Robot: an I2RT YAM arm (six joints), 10 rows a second.
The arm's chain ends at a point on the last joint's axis. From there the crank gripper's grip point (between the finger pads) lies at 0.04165 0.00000 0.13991 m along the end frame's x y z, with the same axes.
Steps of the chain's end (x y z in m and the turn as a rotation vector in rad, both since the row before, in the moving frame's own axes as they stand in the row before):
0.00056, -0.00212, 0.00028, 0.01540, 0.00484, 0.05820
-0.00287, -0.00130, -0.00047, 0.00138, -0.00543, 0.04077
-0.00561, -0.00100, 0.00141, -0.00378, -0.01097, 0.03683
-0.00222, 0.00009, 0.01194, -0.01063, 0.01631, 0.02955
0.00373, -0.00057, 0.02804, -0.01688, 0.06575, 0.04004
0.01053, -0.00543, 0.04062, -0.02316, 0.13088, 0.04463
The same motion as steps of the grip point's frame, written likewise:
0.00123, -0.00183, 0.00008, 0.01540, 0.00484, 0.05820
-0.00366, 0.00019, -0.00024, 0.00138, -0.00543, 0.04077
-0.00718, 0.00103, 0.00185, -0.00378, -0.01097, 0.03683
0.00002, 0.00284, 0.01123, -0.01063, 0.01631, 0.02955
0.01275, 0.00362, 0.02497, -0.01688, 0.06575, 0.04004
0.02831, 0.00000, 0.03393, -0.02316, 0.13088, 0.04463

